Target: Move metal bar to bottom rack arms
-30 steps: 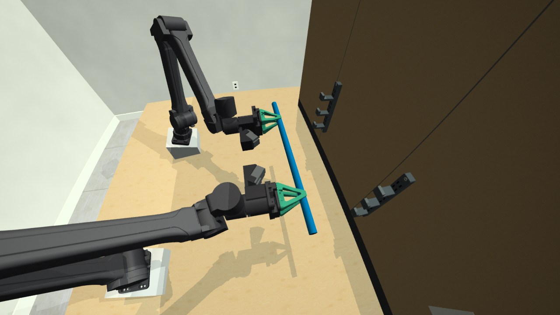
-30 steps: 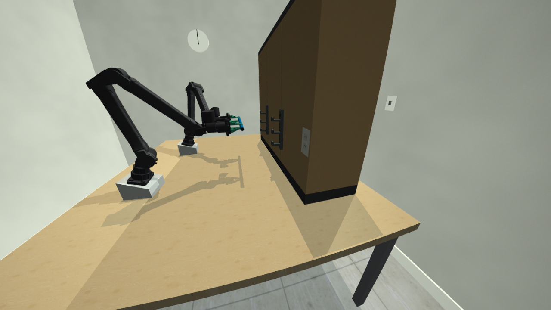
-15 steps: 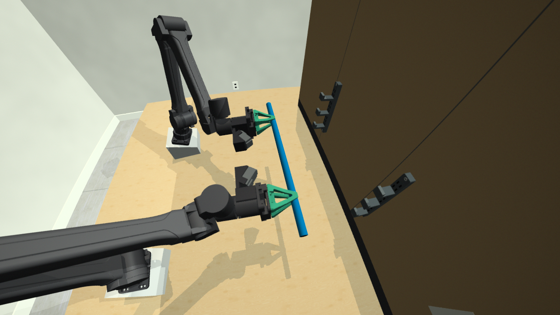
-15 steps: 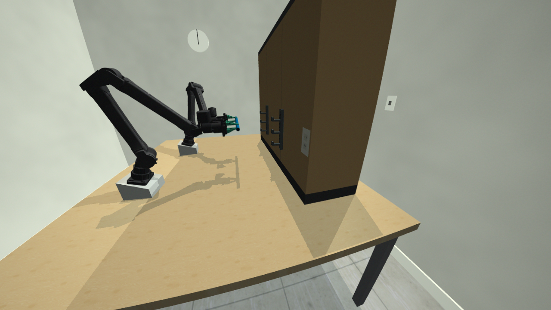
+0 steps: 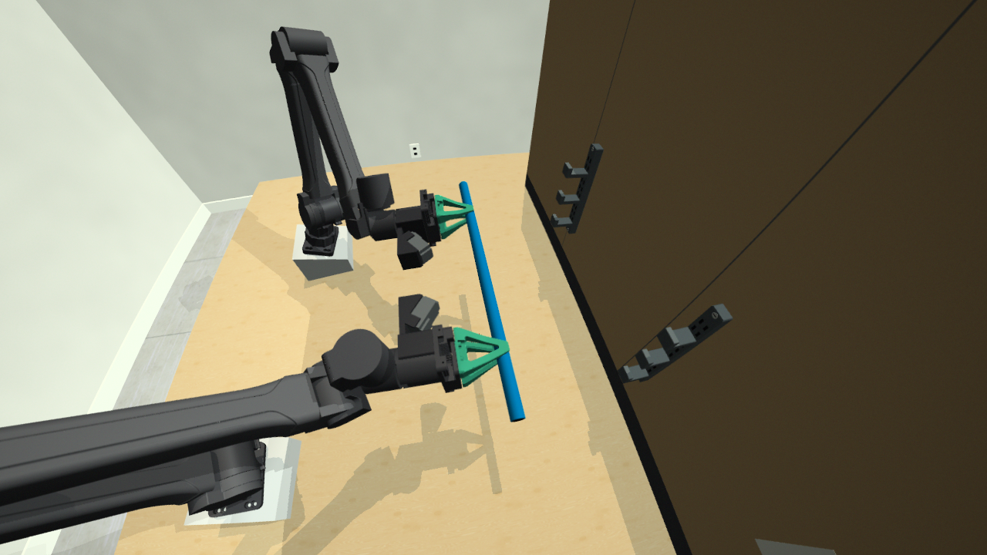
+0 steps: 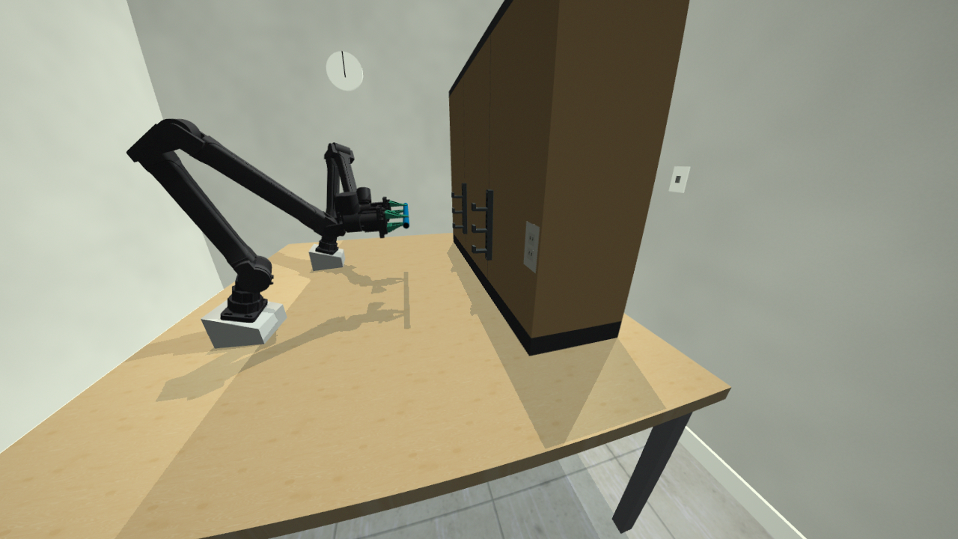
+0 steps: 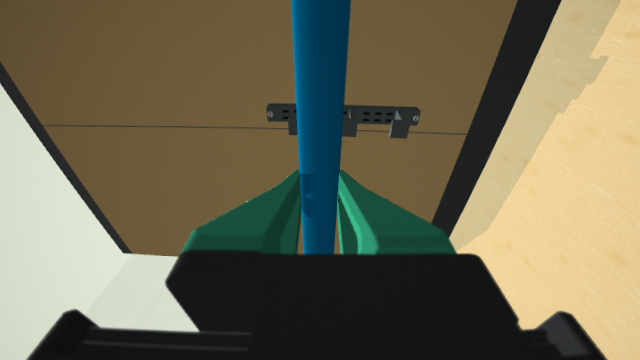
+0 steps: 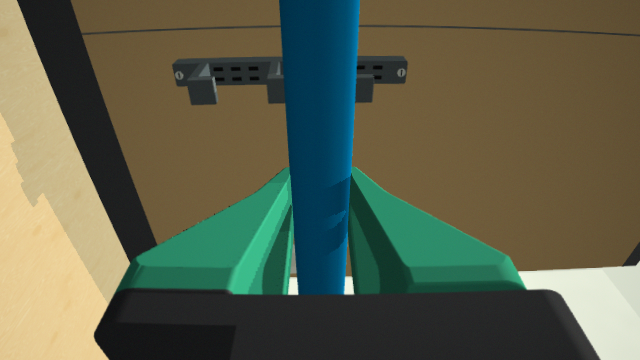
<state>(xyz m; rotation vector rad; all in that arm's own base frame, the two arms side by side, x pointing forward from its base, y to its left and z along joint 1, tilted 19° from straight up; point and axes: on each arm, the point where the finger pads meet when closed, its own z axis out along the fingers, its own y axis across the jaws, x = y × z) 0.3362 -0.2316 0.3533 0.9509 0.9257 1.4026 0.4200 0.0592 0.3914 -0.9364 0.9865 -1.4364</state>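
Now: the blue metal bar 20 mm behind my right hand and 150 mm to the left of it. From my right hand the other things lie so: black plinth 260 mm ahead, 240 mm to the left, 280 mm below; then tall brown cabinet 410 mm ahead, 260 mm to the left, 140 mm above.
The blue metal bar is 150 mm to the right of my left hand and 20 mm ahead of it. From my left hand the other things lie so: black plinth: 310 mm ahead, 280 mm below, 60 mm to the right; then tall brown cabinet: 450 mm ahead, 140 mm above, 40 mm to the right.
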